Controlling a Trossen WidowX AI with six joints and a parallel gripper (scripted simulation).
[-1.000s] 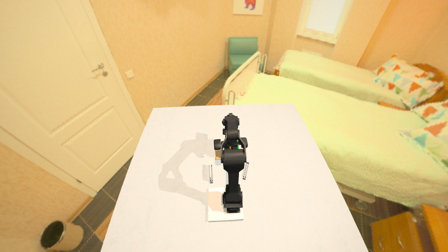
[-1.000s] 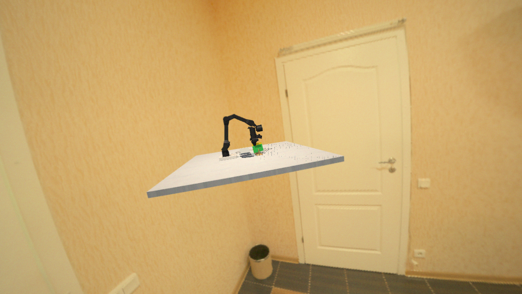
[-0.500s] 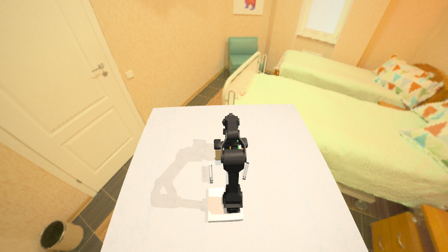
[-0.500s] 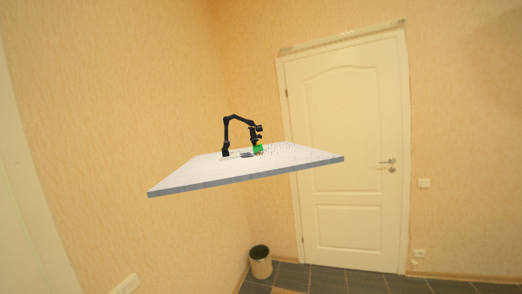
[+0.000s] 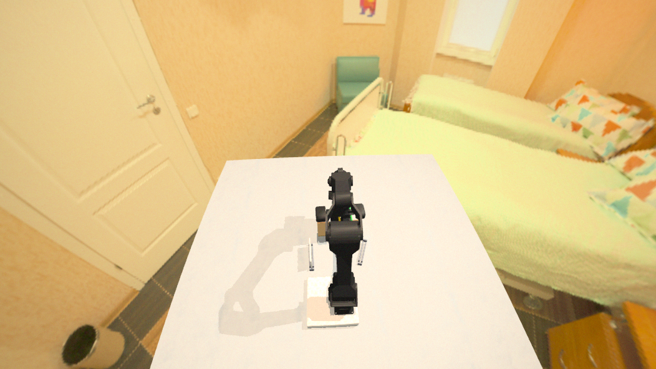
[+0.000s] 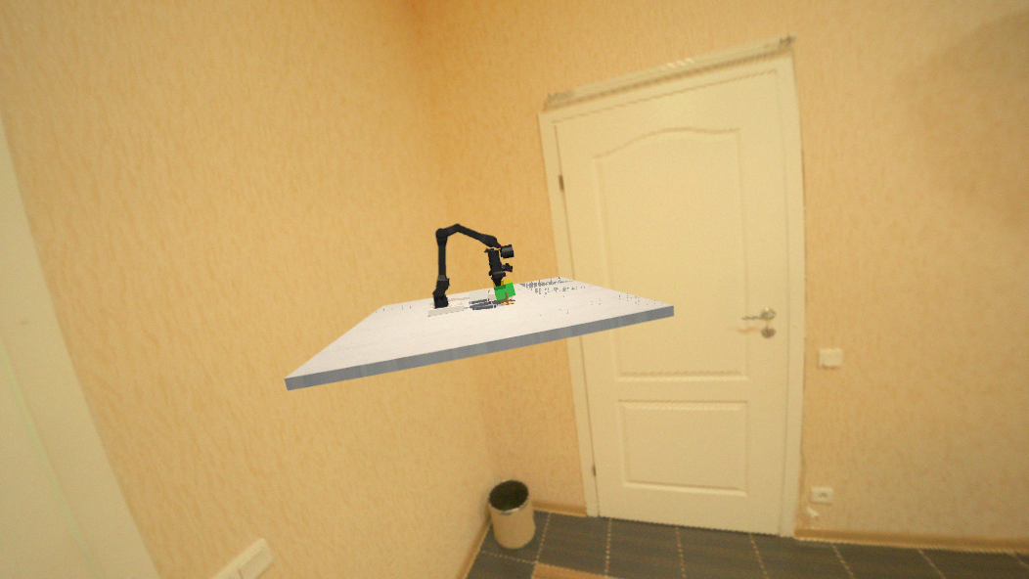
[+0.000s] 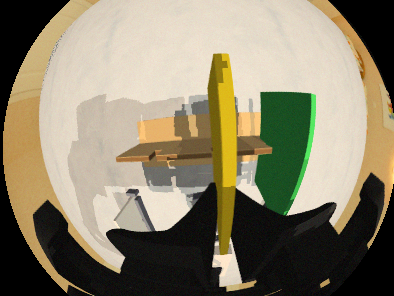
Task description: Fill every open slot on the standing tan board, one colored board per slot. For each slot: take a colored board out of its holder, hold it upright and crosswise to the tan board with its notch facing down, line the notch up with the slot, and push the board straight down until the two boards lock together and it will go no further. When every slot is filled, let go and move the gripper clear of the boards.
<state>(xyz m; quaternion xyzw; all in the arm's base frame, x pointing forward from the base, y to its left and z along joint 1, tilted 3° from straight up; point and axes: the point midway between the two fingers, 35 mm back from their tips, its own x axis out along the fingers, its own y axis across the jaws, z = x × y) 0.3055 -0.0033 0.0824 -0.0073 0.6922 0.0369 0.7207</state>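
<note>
Right now my gripper tip is 2 cm short of the yellow board. From my gripper tip the other things lie so: tan board: 2 cm ahead, 4 cm below; green board: 2 cm ahead, 5 cm to the right, 1 cm below.
</note>
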